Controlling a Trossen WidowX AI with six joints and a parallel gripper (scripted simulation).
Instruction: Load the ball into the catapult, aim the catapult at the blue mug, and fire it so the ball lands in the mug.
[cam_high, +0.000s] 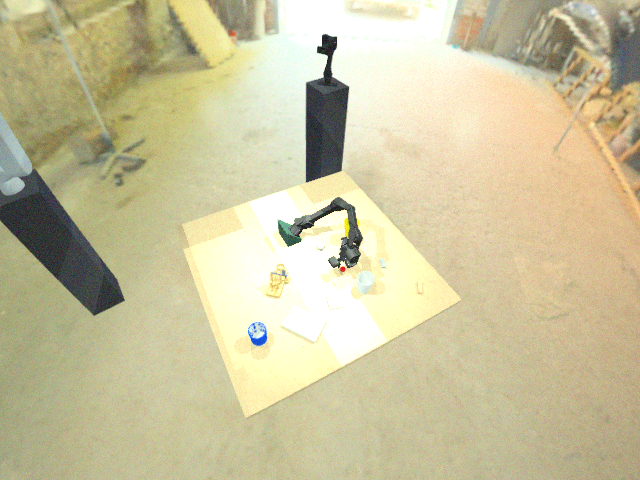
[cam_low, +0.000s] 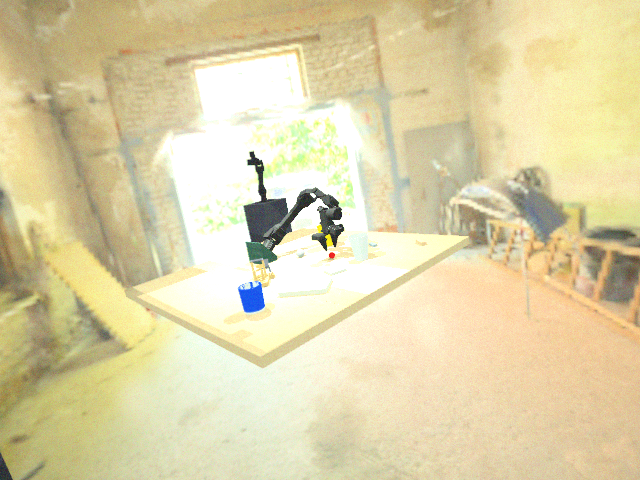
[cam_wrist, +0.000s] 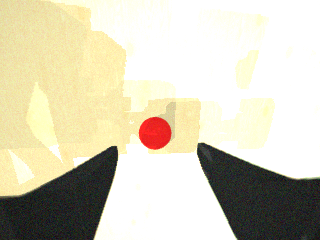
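Right now my gripper tip is 3 cm above the red ball. From my gripper tip the other things lie so: wooden catapult (15 cm behind, 34 cm to the right); pale cup (17 cm ahead, 1 cm to the left, 2 cm below); yellow cup (20 cm behind, 22 cm to the left, 2 cm below).
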